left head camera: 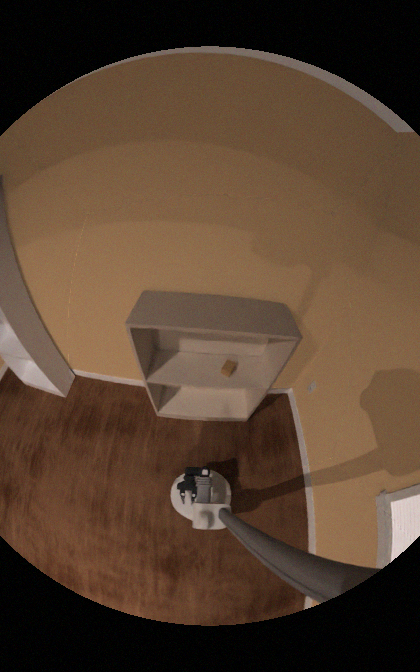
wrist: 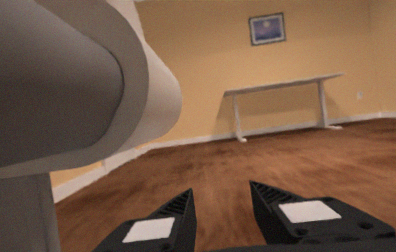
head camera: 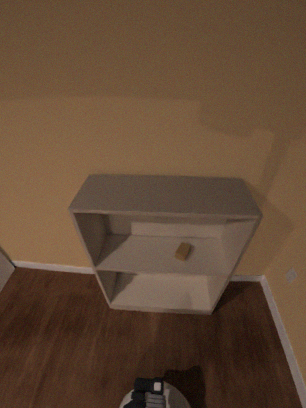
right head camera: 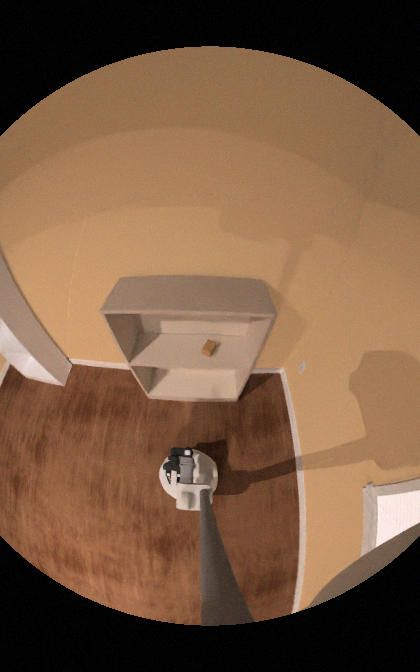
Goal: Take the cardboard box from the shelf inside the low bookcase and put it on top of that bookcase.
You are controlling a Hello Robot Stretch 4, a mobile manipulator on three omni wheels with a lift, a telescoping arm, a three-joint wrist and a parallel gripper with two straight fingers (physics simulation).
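Places are measured from the robot's base along level axes (x back, y right, z up), in metres.
Pixels of known places: gripper, fingertip midpoint: (wrist: 222, 201).
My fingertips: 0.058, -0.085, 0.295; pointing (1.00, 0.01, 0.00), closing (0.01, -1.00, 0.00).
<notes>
Behind a point stands the place of what it marks, as x, y, z.
The cardboard box (head camera: 183, 251) @(-0.763, 0.107, 0.634) (left head camera: 229, 368) (right head camera: 209, 348) is a small tan block lying on the middle shelf inside the low grey bookcase (head camera: 165, 195) @(-0.762, -0.010, 1.033) (left head camera: 210, 312) (right head camera: 190, 295), right of the shelf's centre. The bookcase stands against the wall, and its top bears no object. My gripper (wrist: 222, 201) @(0.058, -0.085, 0.295) (left head camera: 188, 502) is open, with a gap between its two black fingers in the wrist view and nothing between them. It is folded in over my base, well in front of the bookcase, and points away from it.
A taller grey shelf unit (left head camera: 30, 320) (right head camera: 25, 320) stands at the left. A side wall runs along the right, with a window (left head camera: 407, 520) (right head camera: 397, 515). The wrist view shows a long white table (wrist: 285, 85) @(3.433, -1.230, 0.668) against a far wall, under a framed picture (wrist: 267, 29) @(3.817, -1.183, 1.634).
</notes>
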